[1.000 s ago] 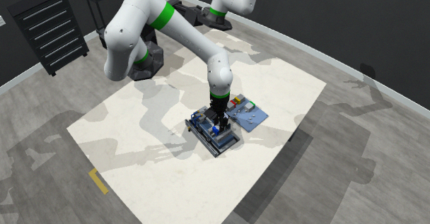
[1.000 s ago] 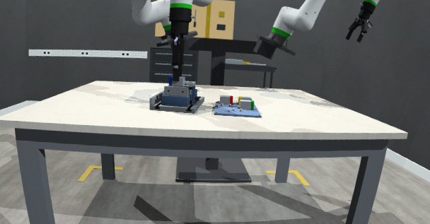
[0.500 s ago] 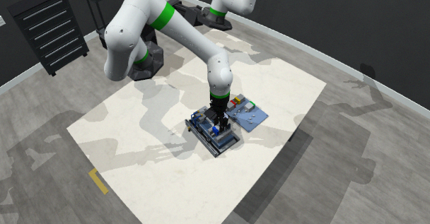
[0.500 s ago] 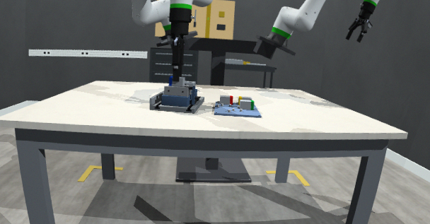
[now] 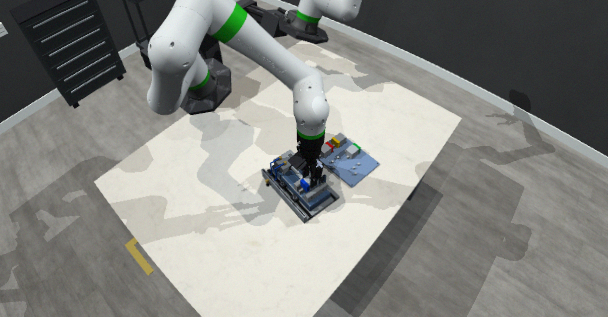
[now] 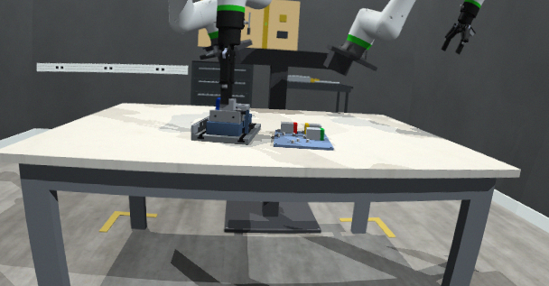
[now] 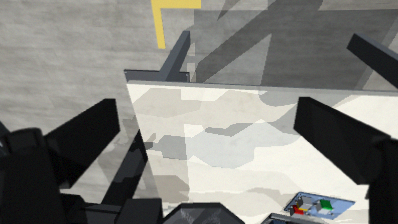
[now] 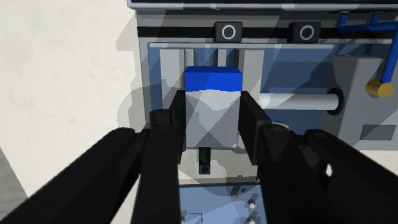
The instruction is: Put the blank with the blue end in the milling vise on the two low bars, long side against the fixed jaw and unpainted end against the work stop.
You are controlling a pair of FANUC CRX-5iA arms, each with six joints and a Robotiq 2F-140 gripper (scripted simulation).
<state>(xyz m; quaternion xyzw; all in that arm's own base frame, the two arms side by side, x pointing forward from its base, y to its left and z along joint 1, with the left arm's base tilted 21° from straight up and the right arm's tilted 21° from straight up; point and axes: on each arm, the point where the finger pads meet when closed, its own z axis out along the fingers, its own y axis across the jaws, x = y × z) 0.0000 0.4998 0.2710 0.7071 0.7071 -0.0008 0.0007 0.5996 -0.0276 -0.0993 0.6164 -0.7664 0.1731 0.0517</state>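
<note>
The blue-ended blank lies 30 mm below my right hand. From my right hand the other things lie so: moving jaw (70 mm below, 30 mm behind, 10 mm to the left); fixed jaw (70 mm below, 30 mm ahead); work stop (60 mm below, 50 mm to the left, 10 mm ahead).
</note>
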